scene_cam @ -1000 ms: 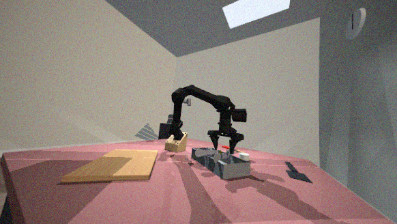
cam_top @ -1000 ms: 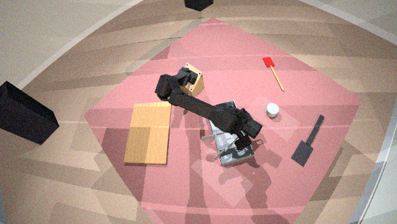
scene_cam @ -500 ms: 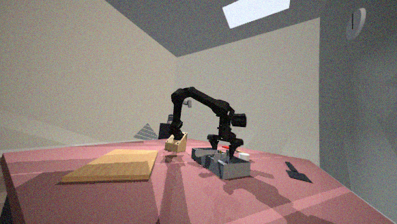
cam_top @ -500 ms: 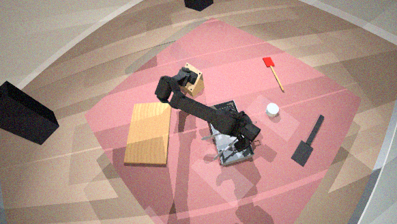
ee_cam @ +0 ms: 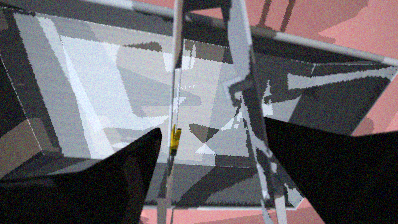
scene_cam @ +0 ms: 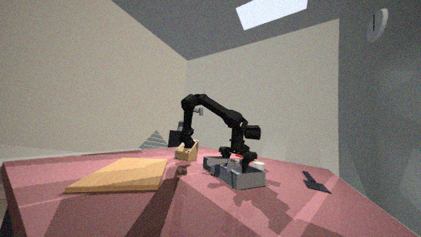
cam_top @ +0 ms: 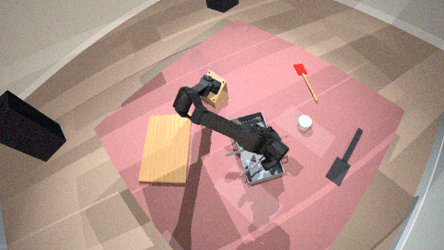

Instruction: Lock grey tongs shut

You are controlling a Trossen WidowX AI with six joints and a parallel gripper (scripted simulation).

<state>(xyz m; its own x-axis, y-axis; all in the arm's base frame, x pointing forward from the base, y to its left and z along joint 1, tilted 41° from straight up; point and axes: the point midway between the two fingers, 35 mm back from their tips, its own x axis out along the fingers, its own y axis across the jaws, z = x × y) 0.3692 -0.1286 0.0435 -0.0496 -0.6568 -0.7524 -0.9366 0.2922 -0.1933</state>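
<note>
The grey roasting tin lies 40 mm behind my gripper tip and 20 mm to the left of it. Also, from my gripper tip: white cylinder (70 mm ahead, 270 mm to the left, 10 mm below); then wooden board (370 mm behind, 250 mm to the right, 20 mm below); then black spatula (330 mm ahead, 250 mm to the left, 30 mm below).
</note>
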